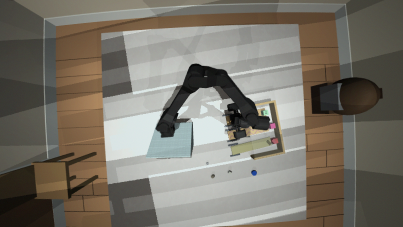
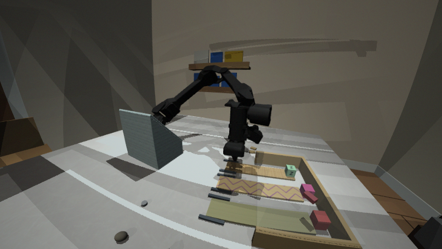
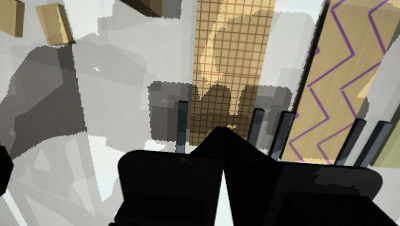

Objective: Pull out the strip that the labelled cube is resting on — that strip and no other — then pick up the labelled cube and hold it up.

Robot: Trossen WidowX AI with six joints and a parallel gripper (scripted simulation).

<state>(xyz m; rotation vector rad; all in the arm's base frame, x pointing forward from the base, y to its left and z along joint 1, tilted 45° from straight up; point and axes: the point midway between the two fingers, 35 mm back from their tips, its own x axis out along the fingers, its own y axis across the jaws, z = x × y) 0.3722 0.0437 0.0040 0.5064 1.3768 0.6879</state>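
Right now the tan checked strip is 9 cm ahead of my gripper tip, 1 cm to the left of it and 3 cm below it. Round my gripper tip: blue ball 12 cm ahead, 35 cm to the right, 3 cm below; then green labelled cube 20 cm ahead, 3 cm to the left, 1 cm below; then pebble 14 cm behind, 35 cm to the right, 2 cm below.
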